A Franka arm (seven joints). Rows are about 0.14 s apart.
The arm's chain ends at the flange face. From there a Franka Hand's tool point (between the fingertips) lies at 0.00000 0.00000 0.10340 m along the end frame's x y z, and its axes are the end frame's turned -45 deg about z.
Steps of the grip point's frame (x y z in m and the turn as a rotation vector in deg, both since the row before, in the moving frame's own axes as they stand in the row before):
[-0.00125 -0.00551 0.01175 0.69 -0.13 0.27]
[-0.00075 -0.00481 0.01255 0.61 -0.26 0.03]
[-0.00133 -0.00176 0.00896 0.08 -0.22 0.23]
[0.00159 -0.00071 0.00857 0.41 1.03 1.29]
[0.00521 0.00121 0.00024 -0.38 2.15 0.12]
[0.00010 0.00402 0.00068 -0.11 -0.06 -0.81]
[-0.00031 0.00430 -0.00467 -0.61 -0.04 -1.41]
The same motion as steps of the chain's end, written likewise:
[-0.00374 -0.00230 0.01176 0.40 -0.58 0.27]
[-0.00282 -0.00242 0.01256 0.25 -0.62 0.03]
[-0.00180 -0.00048 0.00896 -0.10 -0.21 0.23]
[-0.00019 0.00020 0.00859 1.02 0.44 1.29]
[0.00131 -0.00057 0.00032 1.25 1.79 0.12]
[0.00285 0.00256 0.00068 -0.12 0.04 -0.81]
[0.00208 0.00244 -0.00466 -0.46 0.40 -1.41]

